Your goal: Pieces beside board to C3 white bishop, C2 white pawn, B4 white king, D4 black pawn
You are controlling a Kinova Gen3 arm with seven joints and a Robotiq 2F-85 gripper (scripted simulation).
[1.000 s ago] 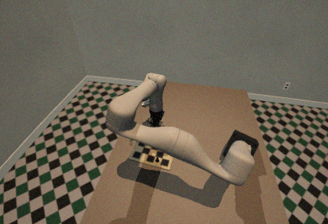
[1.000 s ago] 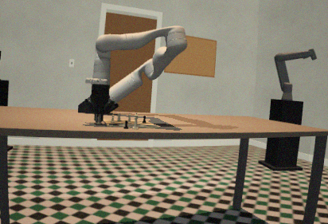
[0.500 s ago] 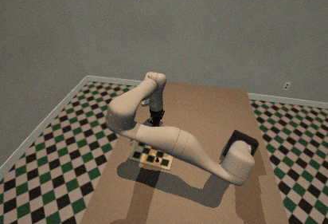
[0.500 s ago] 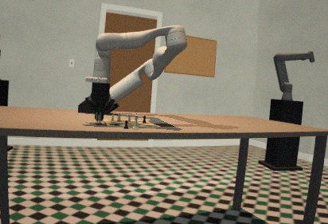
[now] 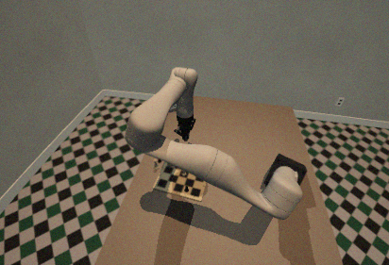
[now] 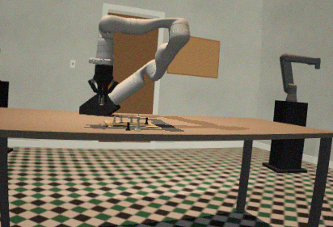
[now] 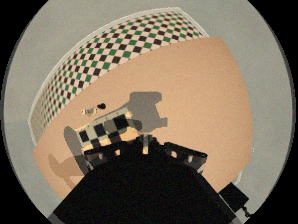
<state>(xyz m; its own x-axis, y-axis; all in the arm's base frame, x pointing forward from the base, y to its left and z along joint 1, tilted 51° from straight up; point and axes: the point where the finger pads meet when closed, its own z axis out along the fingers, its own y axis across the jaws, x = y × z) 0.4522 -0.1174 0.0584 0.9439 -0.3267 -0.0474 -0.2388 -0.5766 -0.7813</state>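
Now: hand 130 mm to the right of the chessboard, 110 mm above it and 60 mm past it.
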